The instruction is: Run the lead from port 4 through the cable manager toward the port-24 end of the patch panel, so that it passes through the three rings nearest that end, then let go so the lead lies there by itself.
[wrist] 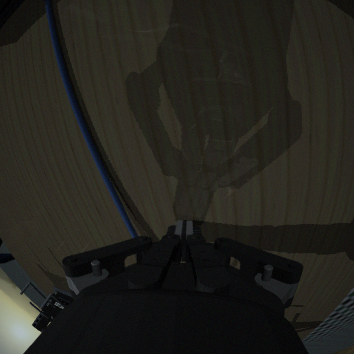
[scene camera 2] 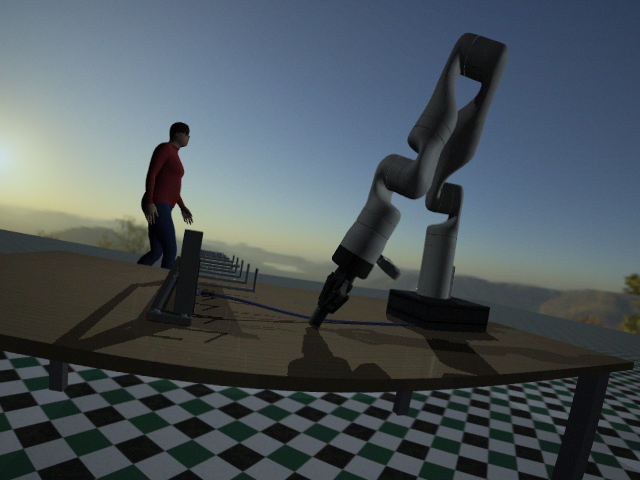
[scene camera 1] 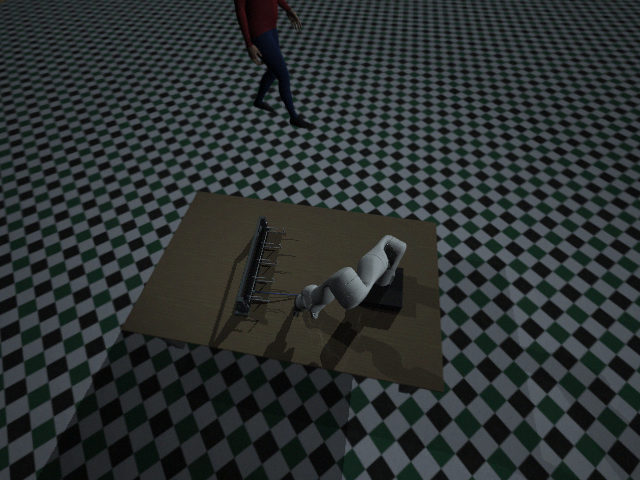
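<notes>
The blue lead [scene camera 1: 279, 295] [scene camera 2: 258, 304] [wrist: 82, 125] leaves the patch panel [scene camera 1: 251, 268] [scene camera 2: 188, 273] near one end and runs past my fingertips along the table towards the robot base. The cable manager's open metal rings [scene camera 1: 262, 300] [scene camera 2: 227, 287] stand in a row along the panel's front. My gripper [scene camera 1: 295, 313] [scene camera 2: 313, 324] [wrist: 184, 229] is shut, low over the table, with its fingertips together. In the wrist view the lead passes left of the fingertips and goes out of sight behind the left finger's linkage. I see no lead between the fingertips. Port numbers are too small to read.
The black robot base [scene camera 1: 395, 294] [scene camera 2: 439, 311] stands on the wooden table [scene camera 1: 206, 217] [scene camera 2: 77, 273], to the right of the panel. A person in a red top [scene camera 1: 262, 15] [scene camera 2: 166, 175] is beyond the table. A small black part [wrist: 50, 310] shows at the wrist view's lower left.
</notes>
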